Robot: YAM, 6 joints.
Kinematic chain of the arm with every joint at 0, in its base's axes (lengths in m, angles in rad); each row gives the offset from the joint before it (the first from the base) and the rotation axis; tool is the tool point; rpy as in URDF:
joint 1: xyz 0 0 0.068 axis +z
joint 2: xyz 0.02 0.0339 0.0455 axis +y
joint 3: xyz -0.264 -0.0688 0 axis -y
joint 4: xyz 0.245 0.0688 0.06 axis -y
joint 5: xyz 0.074 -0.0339 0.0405 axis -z
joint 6: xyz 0.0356 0 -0.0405 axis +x
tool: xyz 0 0 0 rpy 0 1.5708 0
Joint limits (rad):
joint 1: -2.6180..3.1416
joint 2: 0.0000..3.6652
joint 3: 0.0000..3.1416
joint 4: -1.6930..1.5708
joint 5: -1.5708..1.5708
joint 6: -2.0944..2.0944
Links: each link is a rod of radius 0.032 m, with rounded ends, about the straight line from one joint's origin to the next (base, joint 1, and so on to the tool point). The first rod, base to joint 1, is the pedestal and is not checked.
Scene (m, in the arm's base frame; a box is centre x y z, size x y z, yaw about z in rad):
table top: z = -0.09
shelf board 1: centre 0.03 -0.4 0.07 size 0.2 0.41 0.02 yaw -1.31
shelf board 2: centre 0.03 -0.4 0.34 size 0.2 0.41 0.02 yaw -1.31
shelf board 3: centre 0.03 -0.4 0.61 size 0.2 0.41 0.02 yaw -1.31
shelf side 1: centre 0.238 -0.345 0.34 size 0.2 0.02 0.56 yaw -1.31
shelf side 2: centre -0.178 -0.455 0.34 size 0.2 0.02 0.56 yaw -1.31
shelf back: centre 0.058 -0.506 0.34 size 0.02 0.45 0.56 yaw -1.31
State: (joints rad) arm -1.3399 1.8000 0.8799 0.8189 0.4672 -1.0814
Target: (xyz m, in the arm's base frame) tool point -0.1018 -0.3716 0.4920
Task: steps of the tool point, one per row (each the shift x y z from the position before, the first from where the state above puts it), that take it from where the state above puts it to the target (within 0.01 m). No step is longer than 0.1 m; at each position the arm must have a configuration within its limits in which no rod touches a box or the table.
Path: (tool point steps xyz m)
1: -0.0224 0.0601 0.0097
2: -0.0190 0.0612 -0.0086
3: -0.0149 0.0573 -0.0261
4: -0.0105 0.0487 -0.0415
5: -0.0177 -0.0412 0.0774
6: -0.0261 -0.0309 0.0765
7: -0.0316 -0.0192 0.0736
8: -0.0337 -0.0068 0.0684
9: -0.0325 0.0051 0.0613
10: 0.0109 -0.0654 0.0052
11: 0.0240 -0.0656 -0.0052

